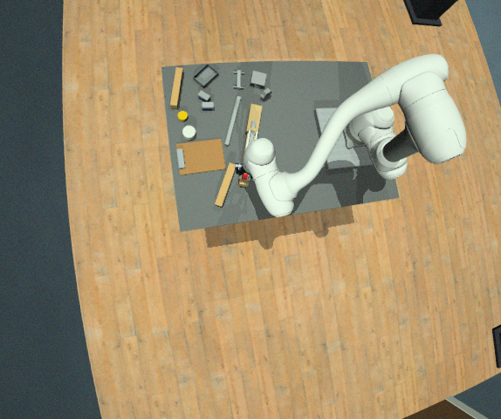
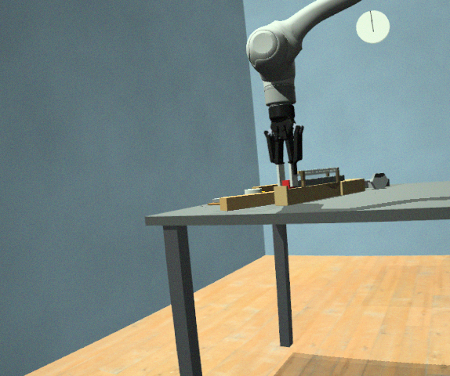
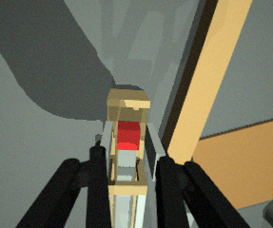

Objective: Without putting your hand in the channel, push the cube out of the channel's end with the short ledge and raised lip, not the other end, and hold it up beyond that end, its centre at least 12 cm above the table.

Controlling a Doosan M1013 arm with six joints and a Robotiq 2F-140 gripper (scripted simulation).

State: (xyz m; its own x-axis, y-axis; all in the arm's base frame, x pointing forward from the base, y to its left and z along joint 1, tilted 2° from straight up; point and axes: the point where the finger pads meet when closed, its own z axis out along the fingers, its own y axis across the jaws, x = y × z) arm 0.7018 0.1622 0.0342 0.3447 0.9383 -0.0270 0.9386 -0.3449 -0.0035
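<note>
My hand is 30 mm above the red cube. The rest, counted from my hand: wooden bar (100 mm ahead, 20 mm to the left, 60 mm below); white disc (230 mm ahead, 280 mm to the right, 70 mm below); long grey bar (10 mm behind, 320 mm to the right, 70 mm below).
</note>
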